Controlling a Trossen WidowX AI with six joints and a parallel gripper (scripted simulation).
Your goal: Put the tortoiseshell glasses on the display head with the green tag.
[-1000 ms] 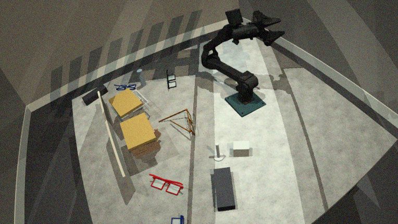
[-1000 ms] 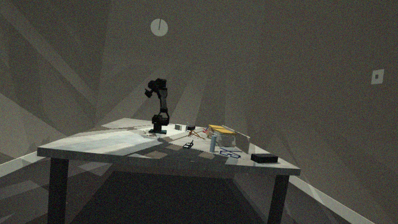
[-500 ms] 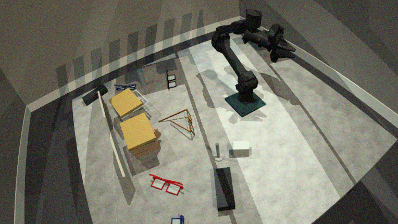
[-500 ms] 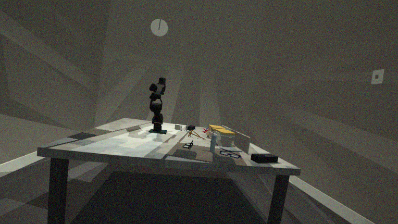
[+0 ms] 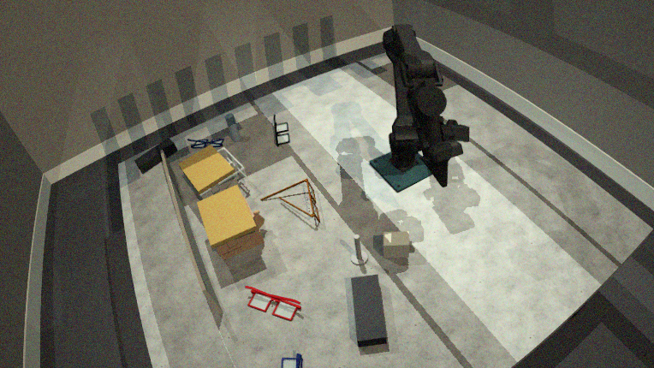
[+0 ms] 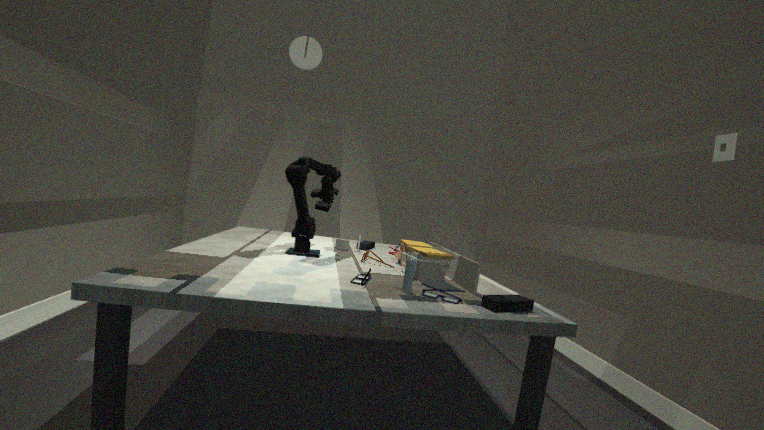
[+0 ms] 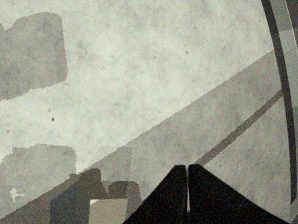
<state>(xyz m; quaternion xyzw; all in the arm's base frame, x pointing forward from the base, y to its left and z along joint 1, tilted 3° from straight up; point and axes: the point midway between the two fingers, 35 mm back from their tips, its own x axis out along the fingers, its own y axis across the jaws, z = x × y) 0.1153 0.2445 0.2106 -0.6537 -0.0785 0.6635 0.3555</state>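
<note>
Now: the cream box 10 cm ahead of my gripper tip, 4 cm to the right of it and 16 cm below it. Also, from my gripper tip: post 18 cm ahead, 8 cm to the right, 16 cm below; display head 38 cm ahead, 32 cm to the right, 13 cm below; long board 51 cm ahead, 44 cm to the right, 13 cm below.
</note>
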